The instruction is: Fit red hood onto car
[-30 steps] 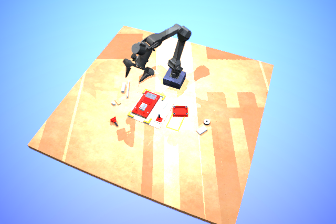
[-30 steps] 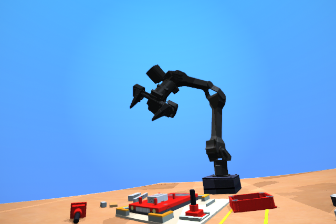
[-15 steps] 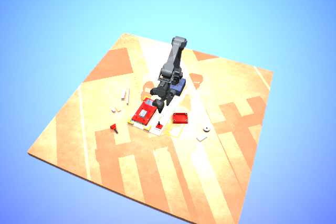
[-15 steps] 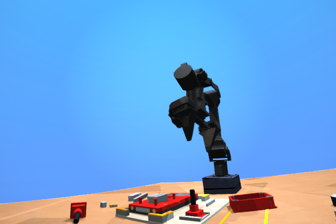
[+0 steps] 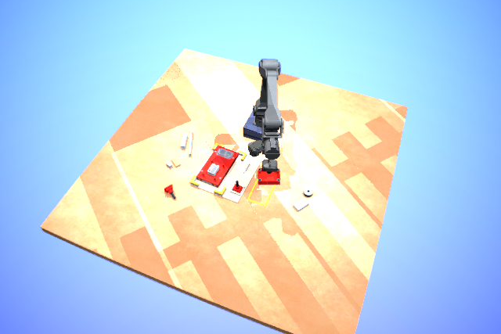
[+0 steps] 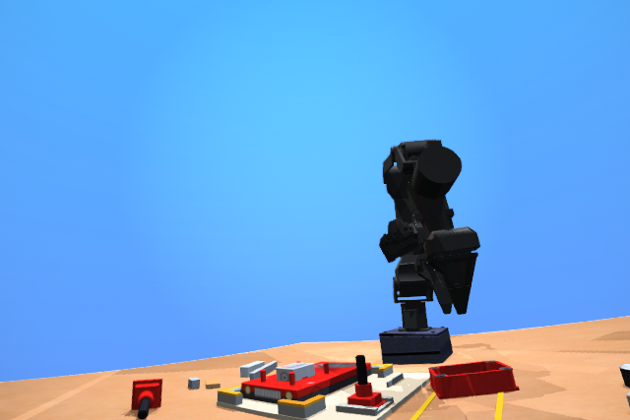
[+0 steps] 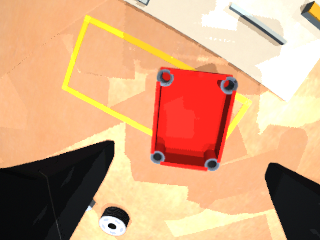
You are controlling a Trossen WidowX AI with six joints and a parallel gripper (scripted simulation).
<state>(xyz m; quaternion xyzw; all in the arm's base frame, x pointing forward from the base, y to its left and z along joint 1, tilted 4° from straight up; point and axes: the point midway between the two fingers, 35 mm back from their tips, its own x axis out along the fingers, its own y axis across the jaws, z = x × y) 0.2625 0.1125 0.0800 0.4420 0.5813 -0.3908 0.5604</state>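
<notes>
Now: gripper tip 90 mm above the red hood. The rest, counted from my gripper tip: grey engine block 230 mm to the right, 70 mm below, 60 mm ahead; jig 200 mm to the right, 80 mm below, 30 mm ahead; black wheel 190 mm to the left, 90 mm below, 20 mm ahead.
</notes>
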